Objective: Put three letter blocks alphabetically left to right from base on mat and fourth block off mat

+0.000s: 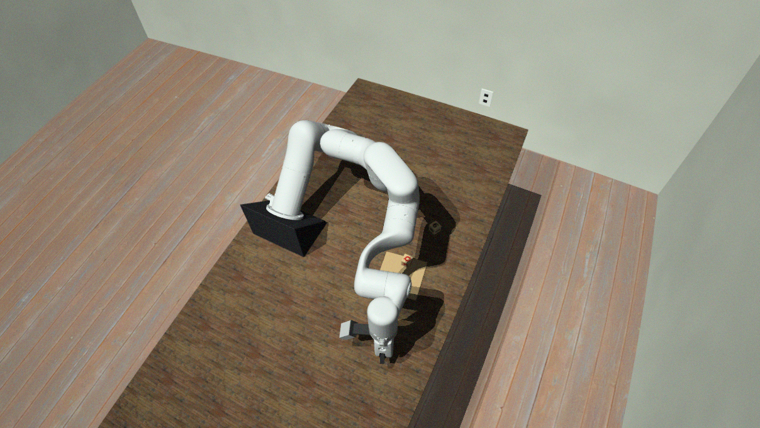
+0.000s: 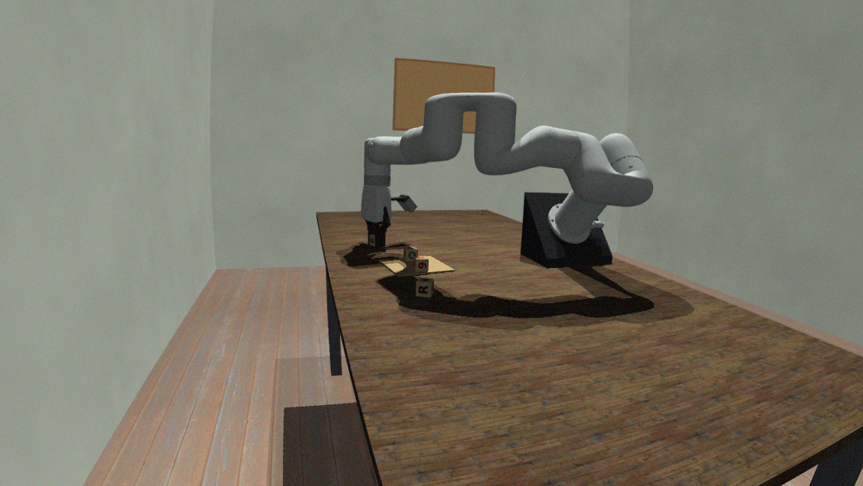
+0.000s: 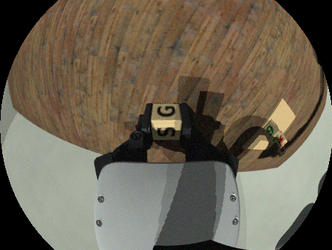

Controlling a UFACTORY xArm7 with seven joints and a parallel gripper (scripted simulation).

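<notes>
Right now my hand is 24 cm to the right of the tan mat, 7 cm past it and 2 cm above it. Round my hand: S block (1 cm below); red-marked block (28 cm to the left, 8 cm behind).
</notes>
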